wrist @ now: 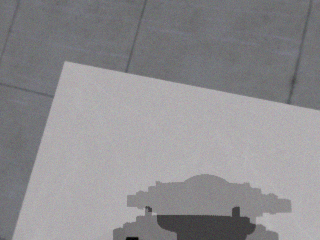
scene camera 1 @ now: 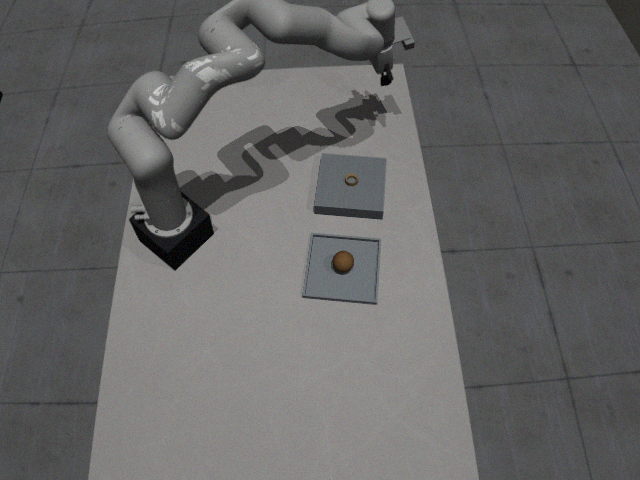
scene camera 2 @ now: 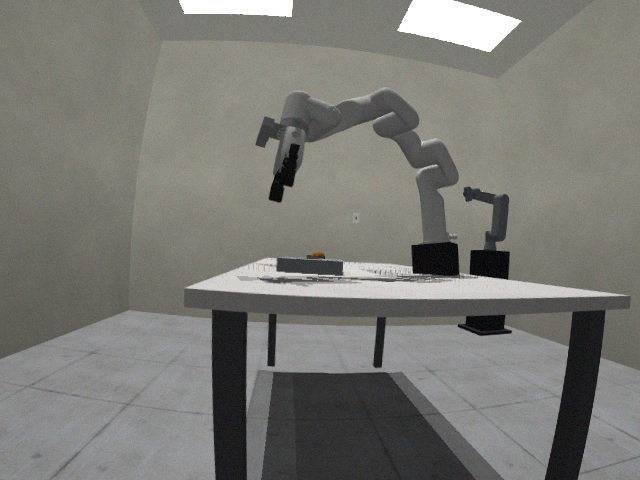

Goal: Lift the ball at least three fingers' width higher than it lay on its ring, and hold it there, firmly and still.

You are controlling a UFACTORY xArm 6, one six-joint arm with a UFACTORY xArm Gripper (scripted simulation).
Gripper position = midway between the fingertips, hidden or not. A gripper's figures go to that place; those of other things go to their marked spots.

Labels:
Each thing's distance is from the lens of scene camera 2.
my gripper (scene camera 2: 279, 193): 0.71 m
grey block (scene camera 2: 313, 265): 0.90 m

